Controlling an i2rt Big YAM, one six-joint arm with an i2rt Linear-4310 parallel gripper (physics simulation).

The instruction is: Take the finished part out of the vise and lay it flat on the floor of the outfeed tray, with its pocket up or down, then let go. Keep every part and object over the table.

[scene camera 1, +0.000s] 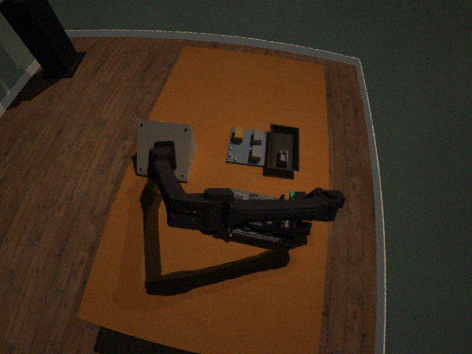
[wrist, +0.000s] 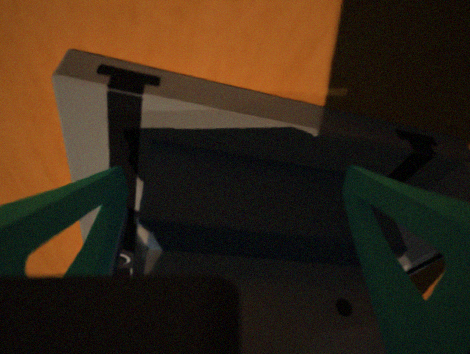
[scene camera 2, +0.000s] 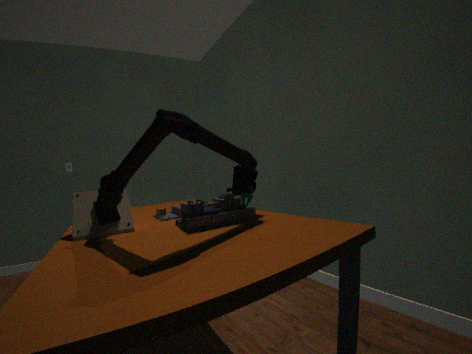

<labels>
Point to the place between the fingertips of my gripper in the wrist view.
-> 235, 178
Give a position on a blue-grey plate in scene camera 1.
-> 241, 151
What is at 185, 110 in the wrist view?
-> A slotted base plate.
</labels>
